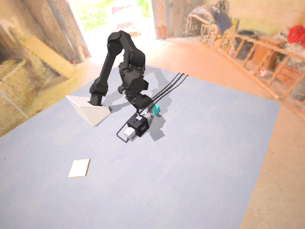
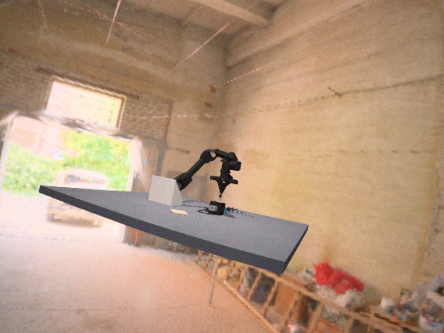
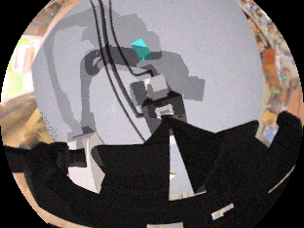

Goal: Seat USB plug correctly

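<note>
My gripper tip is now 2 cm above the USB plug. The rest, counted from my gripper tip: cream flat tile: 9 cm behind, 36 cm to the right, 13 cm below; teal block: 13 cm to the left, 12 cm below.
</note>
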